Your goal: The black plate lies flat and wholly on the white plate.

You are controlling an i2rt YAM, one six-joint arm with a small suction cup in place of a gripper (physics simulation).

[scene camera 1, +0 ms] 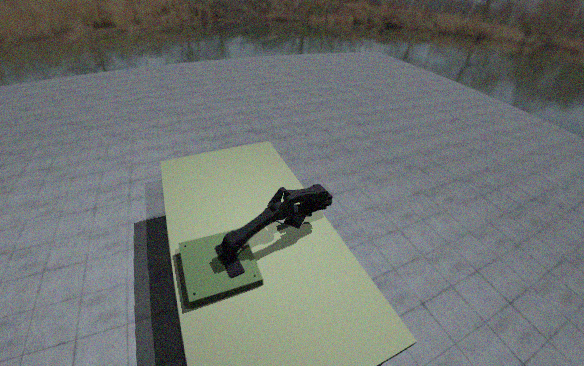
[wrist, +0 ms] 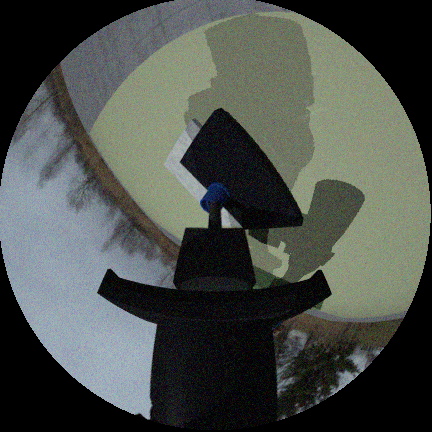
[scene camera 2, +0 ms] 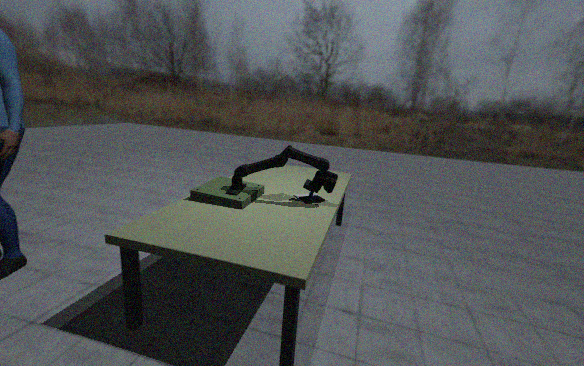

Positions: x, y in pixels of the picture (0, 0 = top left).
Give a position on a white plate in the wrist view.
172, 163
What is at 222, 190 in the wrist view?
My suction cup.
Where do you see a black plate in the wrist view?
221, 151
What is my suction cup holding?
A black plate.
